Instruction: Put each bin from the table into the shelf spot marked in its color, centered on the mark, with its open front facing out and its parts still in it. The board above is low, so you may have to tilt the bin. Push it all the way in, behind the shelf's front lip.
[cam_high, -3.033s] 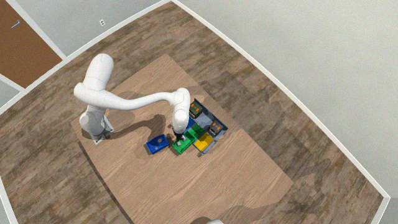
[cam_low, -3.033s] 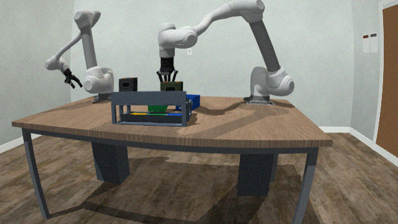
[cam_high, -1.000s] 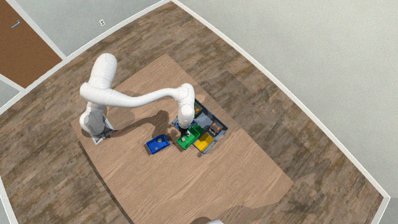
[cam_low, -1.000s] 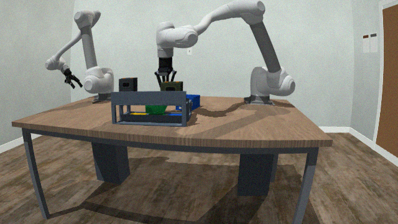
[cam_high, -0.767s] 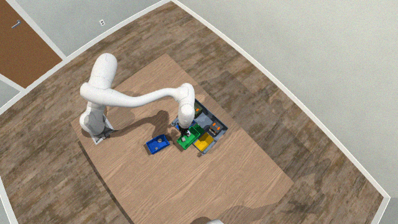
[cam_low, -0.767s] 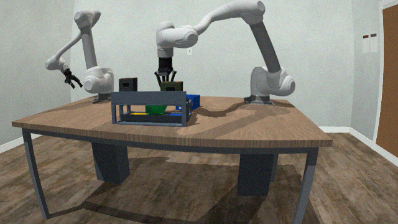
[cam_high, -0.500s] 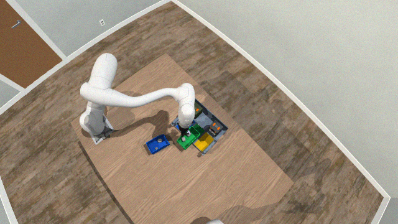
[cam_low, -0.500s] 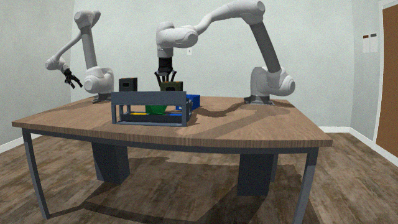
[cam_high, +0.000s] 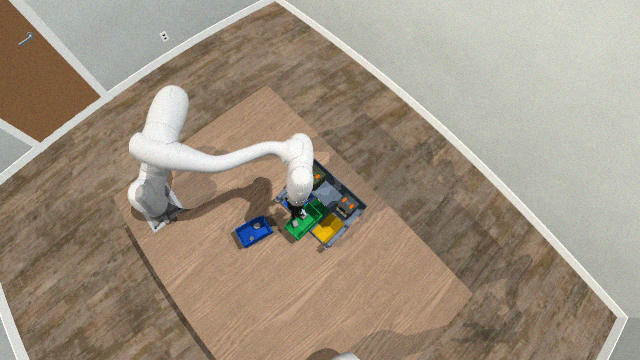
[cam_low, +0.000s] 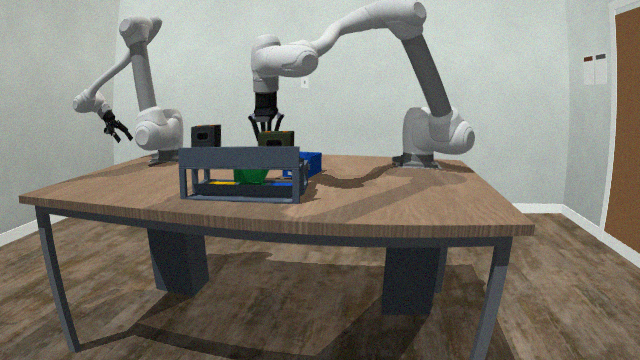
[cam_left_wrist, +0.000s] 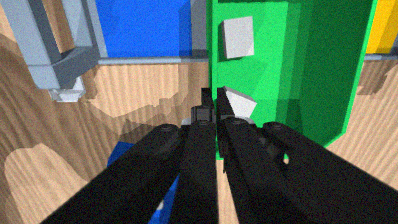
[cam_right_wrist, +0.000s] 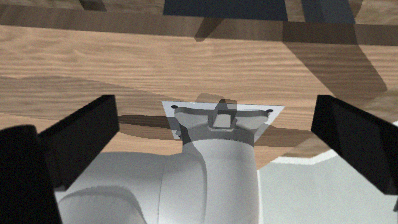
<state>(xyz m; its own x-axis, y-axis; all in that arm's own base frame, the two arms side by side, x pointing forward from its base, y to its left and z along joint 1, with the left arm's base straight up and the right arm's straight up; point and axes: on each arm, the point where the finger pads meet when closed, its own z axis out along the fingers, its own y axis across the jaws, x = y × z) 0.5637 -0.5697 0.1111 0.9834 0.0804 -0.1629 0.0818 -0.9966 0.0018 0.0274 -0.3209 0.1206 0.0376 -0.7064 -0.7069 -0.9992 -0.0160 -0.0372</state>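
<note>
Now: the green bin 50 mm to the right of my left hand, 40 mm below it and 20 mm ahead of it. Round my left hand: olive box 200 mm ahead, 80 mm to the left, 40 mm above; grey shelf 140 mm ahead, 40 mm to the right, 40 mm below; round part 180 mm behind, 110 mm to the left, 100 mm below.
</note>
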